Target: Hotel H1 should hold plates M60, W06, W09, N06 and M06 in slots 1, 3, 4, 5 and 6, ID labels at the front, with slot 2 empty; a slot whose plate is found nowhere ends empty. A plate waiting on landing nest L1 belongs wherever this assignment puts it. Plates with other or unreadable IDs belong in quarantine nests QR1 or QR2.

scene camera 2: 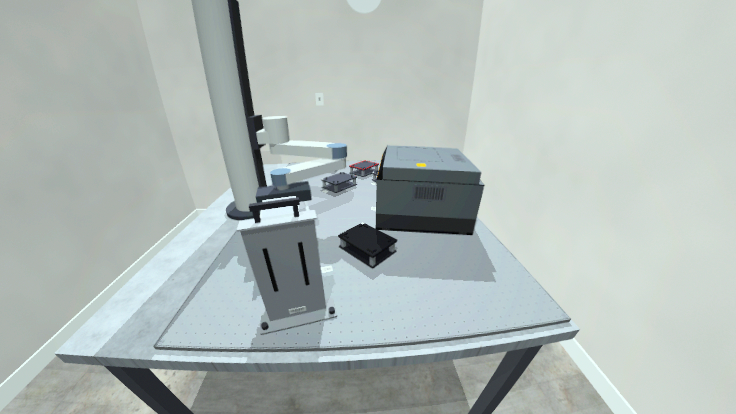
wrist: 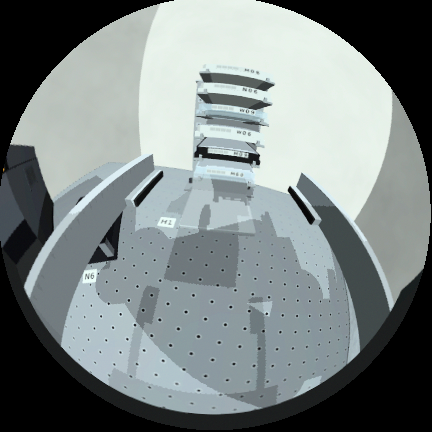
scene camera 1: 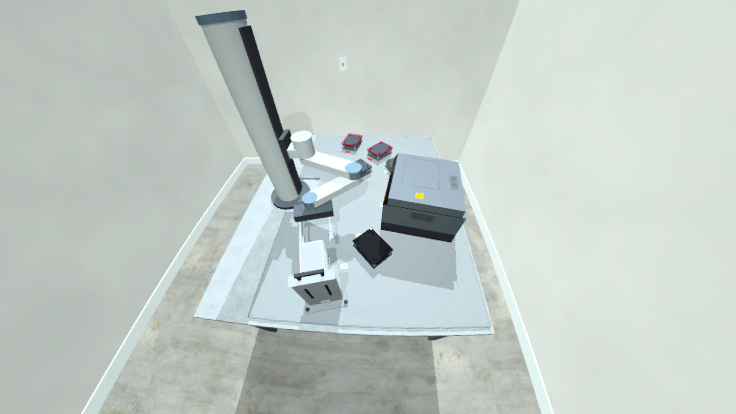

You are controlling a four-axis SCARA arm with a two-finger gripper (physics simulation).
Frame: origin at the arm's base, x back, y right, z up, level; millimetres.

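Seen in the pictures: gripper, fingertip midpoint: (wrist: pixel 229 168); arm's base at its link origin: (scene camera 1: pixel 291 194).
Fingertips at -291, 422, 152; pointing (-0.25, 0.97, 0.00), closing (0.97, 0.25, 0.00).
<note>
Offsets run from my fingertips to a thing's top centre, as dx, dy, dz. "pt": to the spot under its first point.
Hotel H1 (scene camera 1: pixel 316 290) (scene camera 2: pixel 285 272) (wrist: pixel 217 220) stands at the near left, its open front facing the wrist camera. From the bottom, its labels read M60 {-30, +125, -25} (wrist: pixel 225 173), M09 {-30, +125, +3} (wrist: pixel 225 151) on a black plate, W06 {-30, +125, +31} (wrist: pixel 227 132), W09 {-30, +125, +59} (wrist: pixel 230 110), N06 {-30, +125, +87} (wrist: pixel 232 90) and M06 {-30, +125, +115} (wrist: pixel 235 70) at the top. The M09 label is small and its reading is slightly uncertain. My gripper (scene camera 1: pixel 316 239) (wrist: pixel 229 168) is open and empty, in front of the hotel with its fingers pointing at it. In scene camera 2 the hotel hides the fingers. No label for L1 is readable.
A black nest {-243, -46, -86} (scene camera 1: pixel 372 248) (scene camera 2: pixel 367 239) stands right of the hotel, by a tag N6 {-173, -125, -139} (wrist: pixel 89 276). A grey instrument {-504, -309, +116} (scene camera 1: pixel 424 180) (scene camera 2: pixel 429 200) (wrist: pixel 25 200) stands at the right. Two red-rimmed nests {pt -62, -995, -90} (scene camera 1: pixel 352 139) {pt -280, -856, -89} (scene camera 1: pixel 379 149) and a dark nest {-129, -636, -80} (scene camera 1: pixel 363 167) (scene camera 2: pixel 338 180) stand farther back.
</note>
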